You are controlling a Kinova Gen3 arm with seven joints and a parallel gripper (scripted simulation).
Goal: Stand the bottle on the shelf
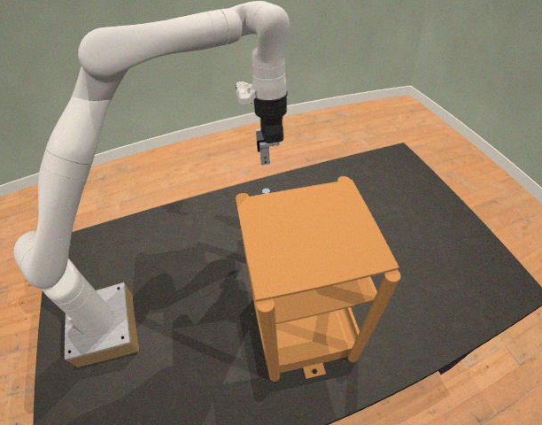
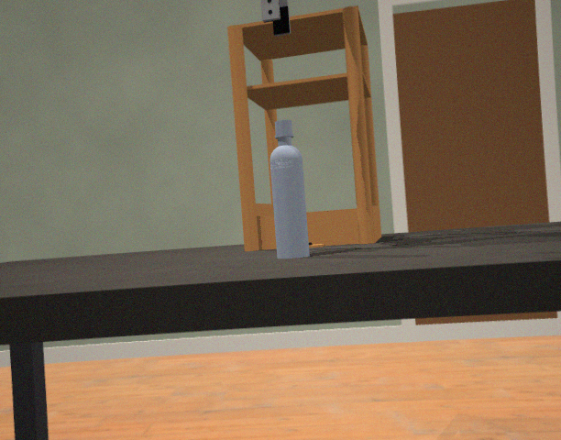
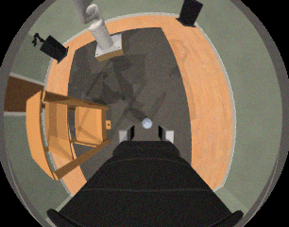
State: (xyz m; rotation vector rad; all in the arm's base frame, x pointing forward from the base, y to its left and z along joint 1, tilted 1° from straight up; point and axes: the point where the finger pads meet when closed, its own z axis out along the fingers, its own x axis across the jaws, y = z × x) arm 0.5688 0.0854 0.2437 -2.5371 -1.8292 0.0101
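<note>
Right now the bottle is 200 mm below my hand. Also, from my hand: shelving unit 330 mm to the right, 120 mm below, 80 mm behind.
</note>
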